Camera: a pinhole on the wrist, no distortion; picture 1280 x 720 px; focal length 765.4 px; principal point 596.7 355.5 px. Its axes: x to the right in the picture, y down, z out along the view. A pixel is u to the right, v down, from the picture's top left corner.
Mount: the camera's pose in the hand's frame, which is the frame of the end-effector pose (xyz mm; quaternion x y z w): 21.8 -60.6 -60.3 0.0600 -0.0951 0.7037 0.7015
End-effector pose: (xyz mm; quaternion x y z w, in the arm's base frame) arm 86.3 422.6 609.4 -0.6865 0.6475 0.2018 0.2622
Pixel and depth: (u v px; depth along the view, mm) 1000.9 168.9 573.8
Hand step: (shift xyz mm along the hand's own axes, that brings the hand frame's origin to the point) 130.8 109.7 572.0
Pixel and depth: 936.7 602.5 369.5
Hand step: -116.8 19.3 329.7
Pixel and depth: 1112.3 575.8 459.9
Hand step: -135.6 141.8 448.9
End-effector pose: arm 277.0 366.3 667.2 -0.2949 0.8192 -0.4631 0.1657
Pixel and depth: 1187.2 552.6 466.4
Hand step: -124.1 189.2 466.7
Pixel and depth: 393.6 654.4 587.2
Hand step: -234.7 -340.2 466.7
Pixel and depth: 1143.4 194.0 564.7
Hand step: 109.7 209.6 583.9
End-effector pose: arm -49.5 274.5 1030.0 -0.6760 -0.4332 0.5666 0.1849
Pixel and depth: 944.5 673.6 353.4
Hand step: -143.6 19.4 311.9
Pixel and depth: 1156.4 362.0 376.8
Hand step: -2.2 126.2 366.8
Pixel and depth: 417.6 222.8 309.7
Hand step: 60.9 -199.0 228.4
